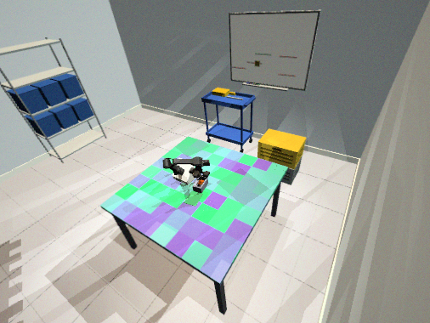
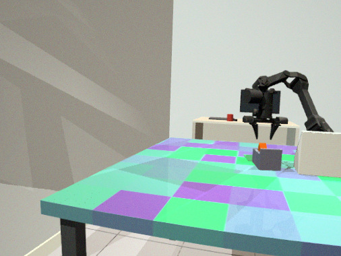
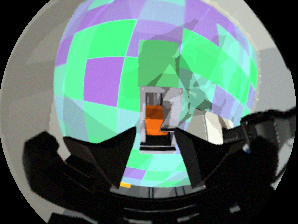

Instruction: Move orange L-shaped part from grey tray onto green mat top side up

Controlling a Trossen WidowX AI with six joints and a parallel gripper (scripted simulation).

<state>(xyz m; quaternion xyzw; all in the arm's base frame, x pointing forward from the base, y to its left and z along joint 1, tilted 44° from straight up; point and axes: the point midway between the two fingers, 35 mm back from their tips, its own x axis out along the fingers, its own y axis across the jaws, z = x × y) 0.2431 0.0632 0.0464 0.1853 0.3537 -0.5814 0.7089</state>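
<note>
The orange L-shaped part lies 2 cm behind my gripper tip, 3 cm to the left of it and 7 cm below it. The rest, counted from my gripper tip: green mat: 3 cm ahead, 14 cm to the right, 13 cm below.
</note>
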